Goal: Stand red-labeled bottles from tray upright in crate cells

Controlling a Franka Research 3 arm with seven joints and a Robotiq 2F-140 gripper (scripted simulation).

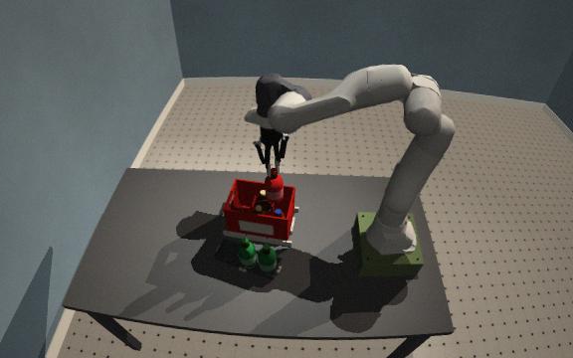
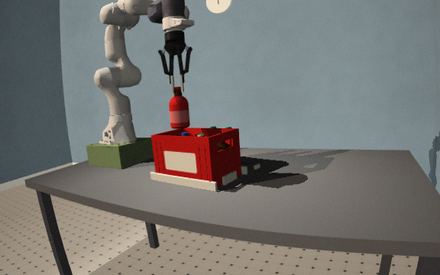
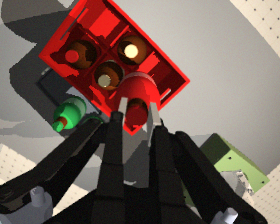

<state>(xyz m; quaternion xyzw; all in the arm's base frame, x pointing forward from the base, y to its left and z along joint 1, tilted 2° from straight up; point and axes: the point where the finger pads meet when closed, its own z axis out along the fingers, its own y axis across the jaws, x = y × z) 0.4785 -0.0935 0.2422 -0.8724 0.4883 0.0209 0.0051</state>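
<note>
My gripper is now 9 cm above the red-labeled bottle. From my hand the other things lie so: red crate: 6 cm ahead, 27 cm below.
</note>
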